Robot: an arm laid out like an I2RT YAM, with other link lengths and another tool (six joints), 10 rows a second.
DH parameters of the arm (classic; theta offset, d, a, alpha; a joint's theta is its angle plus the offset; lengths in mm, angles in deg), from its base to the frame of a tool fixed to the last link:
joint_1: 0 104.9 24 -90
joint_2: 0 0 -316.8 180
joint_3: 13.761 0 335.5 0
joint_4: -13.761 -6.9 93.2 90
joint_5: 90 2.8 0 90
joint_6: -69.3 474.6 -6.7 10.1
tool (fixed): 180 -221.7 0 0
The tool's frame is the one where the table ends.
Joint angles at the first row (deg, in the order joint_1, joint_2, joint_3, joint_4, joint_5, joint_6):
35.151, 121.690, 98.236, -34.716, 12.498, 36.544
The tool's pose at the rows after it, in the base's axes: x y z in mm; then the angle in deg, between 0 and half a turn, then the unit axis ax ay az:
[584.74 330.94 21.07 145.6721 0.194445 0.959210 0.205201]
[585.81 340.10 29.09 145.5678 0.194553 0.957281 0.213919]
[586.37 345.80 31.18 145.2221 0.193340 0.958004 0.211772]
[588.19 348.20 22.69 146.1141 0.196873 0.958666 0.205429]
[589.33 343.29 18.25 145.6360 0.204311 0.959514 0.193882]
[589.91 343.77 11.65 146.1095 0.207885 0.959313 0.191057]
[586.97 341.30 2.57 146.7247 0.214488 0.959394 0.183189]
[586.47 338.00 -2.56 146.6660 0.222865 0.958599 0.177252]
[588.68 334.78 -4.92 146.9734 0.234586 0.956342 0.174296]
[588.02 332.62 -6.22 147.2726 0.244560 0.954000 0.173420]
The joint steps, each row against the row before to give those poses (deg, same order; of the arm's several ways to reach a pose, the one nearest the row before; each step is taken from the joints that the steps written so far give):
0.564, -0.196, 1.361, -1.259, 2.081, -0.183
0.435, 0.198, 1.465, -0.588, -0.326, 0.490
0.600, 0.731, 1.348, -0.654, 0.702, 0.280
0.005, 2.009, 2.183, -1.390, -0.109, 0.516
0.070, 0.736, 0.435, -0.472, 1.381, 0.668
-0.054, 0.975, 0.678, -0.329, -0.096, 0.433
0.030, 0.797, 0.150, -0.579, 0.258, 0.839
-0.024, 0.451, -0.037, -0.135, 0.618, 0.880
-0.381, 0.821, 1.160, -0.949, 0.021, 1.047
-0.196, 0.195, 0.306, -0.550, -0.071, 1.032

